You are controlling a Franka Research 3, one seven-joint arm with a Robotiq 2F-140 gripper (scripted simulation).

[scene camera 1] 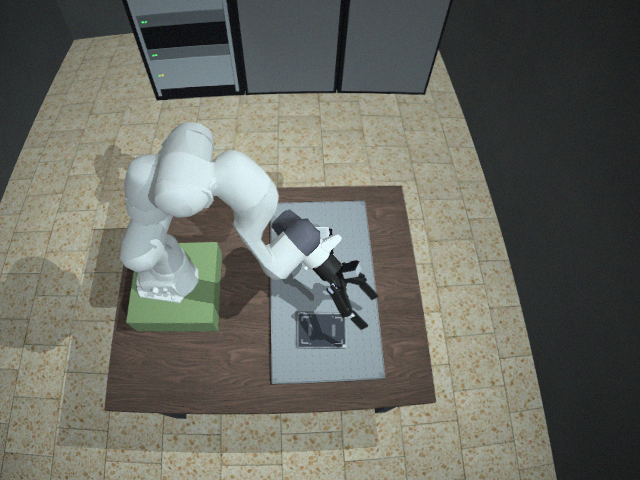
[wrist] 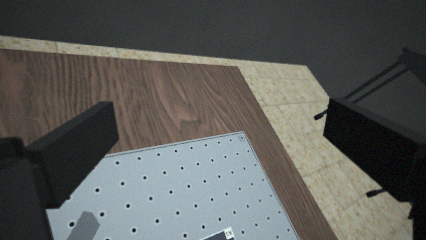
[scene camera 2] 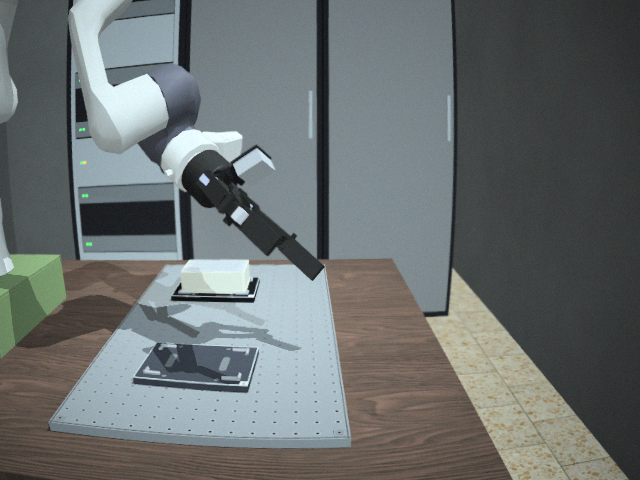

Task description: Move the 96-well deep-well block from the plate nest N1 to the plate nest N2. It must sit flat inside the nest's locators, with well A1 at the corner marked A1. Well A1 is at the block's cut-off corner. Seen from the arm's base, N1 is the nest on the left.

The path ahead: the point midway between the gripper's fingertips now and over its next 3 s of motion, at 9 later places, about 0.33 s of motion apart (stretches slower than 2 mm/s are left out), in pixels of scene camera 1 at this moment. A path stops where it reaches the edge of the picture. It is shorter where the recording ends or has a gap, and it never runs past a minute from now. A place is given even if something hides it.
My gripper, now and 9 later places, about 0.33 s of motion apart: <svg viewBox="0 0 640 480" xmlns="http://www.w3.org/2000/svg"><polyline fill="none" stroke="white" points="370,312 359,307 348,300 339,290 332,281 326,270 320,259 316,248 313,237 312,231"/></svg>
